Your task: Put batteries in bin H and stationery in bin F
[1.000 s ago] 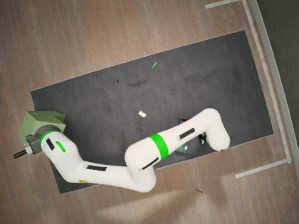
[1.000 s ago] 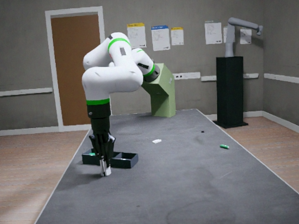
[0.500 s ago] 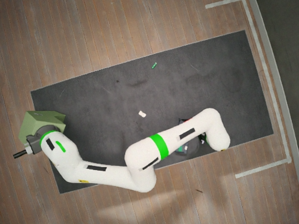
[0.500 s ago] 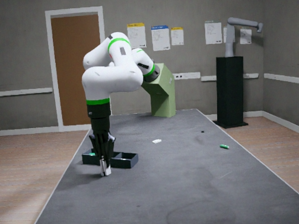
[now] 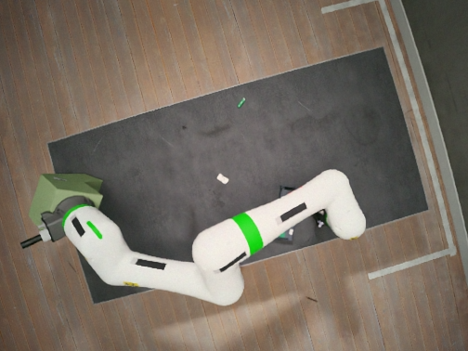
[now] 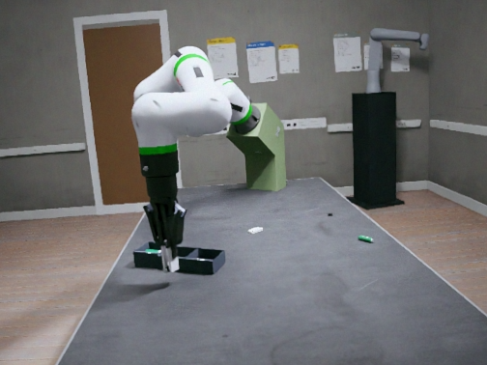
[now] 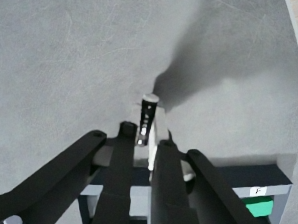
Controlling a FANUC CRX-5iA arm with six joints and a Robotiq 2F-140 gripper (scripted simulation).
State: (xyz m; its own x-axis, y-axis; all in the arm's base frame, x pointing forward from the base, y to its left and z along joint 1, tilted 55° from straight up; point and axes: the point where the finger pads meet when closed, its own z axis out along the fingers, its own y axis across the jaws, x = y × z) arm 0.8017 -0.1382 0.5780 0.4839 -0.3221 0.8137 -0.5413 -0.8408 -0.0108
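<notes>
Now: hand 12 cm past the tray, 5 cm above it and 3 cm to the right of it. Also, from my hand: black battery 3 cm below; green-and-white block 18 cm behind, 5 cm below, 2 cm to the right; white eraser-like piece 32 cm to the left, 32 cm behind, 7 cm below.
</notes>
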